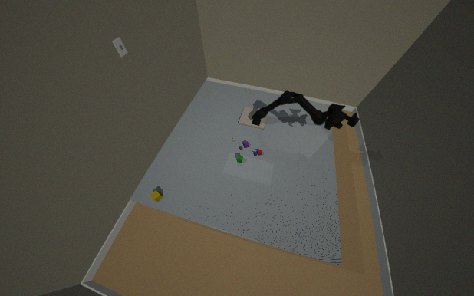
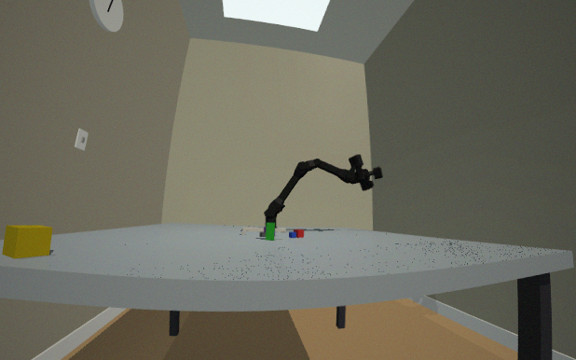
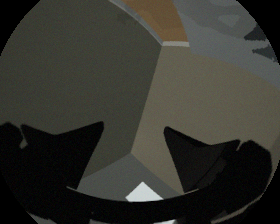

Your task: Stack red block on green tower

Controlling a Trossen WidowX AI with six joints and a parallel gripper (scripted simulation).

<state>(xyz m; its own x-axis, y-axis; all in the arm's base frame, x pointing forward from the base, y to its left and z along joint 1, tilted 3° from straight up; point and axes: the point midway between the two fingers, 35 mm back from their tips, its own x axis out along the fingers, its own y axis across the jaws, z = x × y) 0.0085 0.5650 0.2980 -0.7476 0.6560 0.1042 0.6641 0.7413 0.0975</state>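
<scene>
Now: the red block 49 cm to the right of my gripper tip, 31 cm below it and 31 cm ahead of it. The rest, counted from my gripper tip: small grey piece: 63 cm to the right, 32 cm below, 32 cm ahead; small blue block: 51 cm to the right, 33 cm ahead, 32 cm below; purple block: 60 cm to the right, 31 cm below, 28 cm ahead.
</scene>
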